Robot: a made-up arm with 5 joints. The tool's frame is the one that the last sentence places.
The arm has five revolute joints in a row. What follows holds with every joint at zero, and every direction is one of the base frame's.
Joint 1 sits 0.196 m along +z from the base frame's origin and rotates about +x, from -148.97 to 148.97 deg.
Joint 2 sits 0.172 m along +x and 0.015 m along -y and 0.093 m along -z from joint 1 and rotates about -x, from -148.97 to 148.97 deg.
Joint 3 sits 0.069 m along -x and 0.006 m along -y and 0.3 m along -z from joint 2 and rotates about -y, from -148.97 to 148.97 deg.
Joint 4 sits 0.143 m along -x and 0.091 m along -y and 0.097 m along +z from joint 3 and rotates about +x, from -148.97 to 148.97 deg.
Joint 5 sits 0.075 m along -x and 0.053 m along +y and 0.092 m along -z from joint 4 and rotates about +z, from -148.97 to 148.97 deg.
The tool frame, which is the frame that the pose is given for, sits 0.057 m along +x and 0.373 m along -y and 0.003 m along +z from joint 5; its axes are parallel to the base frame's.
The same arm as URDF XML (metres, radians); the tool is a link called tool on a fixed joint. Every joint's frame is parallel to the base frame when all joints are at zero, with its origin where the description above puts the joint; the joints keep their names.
<robot name="arm">
  <link name="base_link"/>
  <link name="link1"/>
  <link name="link2"/>
  <link name="link3"/>
  <link name="link4"/>
  <link name="link5"/>
  <link name="tool"/>
  <joint name="joint 1" type="revolute">
    <parent link="base_link"/>
    <child link="link1"/>
    <origin xyz="0.0000 0.0000 0.1960" rpy="0.0000 0.0000 0.0000"/>
    <axis xyz="1 0 0"/>
    <limit lower="-2.6000" upper="2.6000"/>
  </joint>
  <joint name="joint 2" type="revolute">
    <parent link="link1"/>
    <child link="link2"/>
    <origin xyz="0.1720 -0.0150 -0.0930" rpy="0.0000 0.0000 0.0000"/>
    <axis xyz="-1 0 0"/>
    <limit lower="-2.6000" upper="2.6000"/>
  </joint>
  <joint name="joint 3" type="revolute">
    <parent link="link2"/>
    <child link="link3"/>
    <origin xyz="-0.0690 -0.0060 -0.3000" rpy="0.0000 0.0000 0.0000"/>
    <axis xyz="0 -1 0"/>
    <limit lower="-2.6000" upper="2.6000"/>
  </joint>
  <joint name="joint 4" type="revolute">
    <parent link="link3"/>
    <child link="link4"/>
    <origin xyz="-0.1430 -0.0910 0.0970" rpy="0.0000 0.0000 0.0000"/>
    <axis xyz="1 0 0"/>
    <limit lower="-2.6000" upper="2.6000"/>
  </joint>
  <joint name="joint 5" type="revolute">
    <parent link="link4"/>
    <child link="link5"/>
    <origin xyz="-0.0750 0.0530 -0.0920" rpy="0.0000 0.0000 0.0000"/>
    <axis xyz="0 0 1"/>
    <limit lower="-2.6000" upper="2.6000"/>
  </joint>
  <joint name="tool_fixed" type="fixed">
    <parent link="link5"/>
    <child link="tool"/>
    <origin xyz="0.0570 -0.3730 0.0030" rpy="0.0000 0.0000 0.0000"/>
  </joint>
</robot>

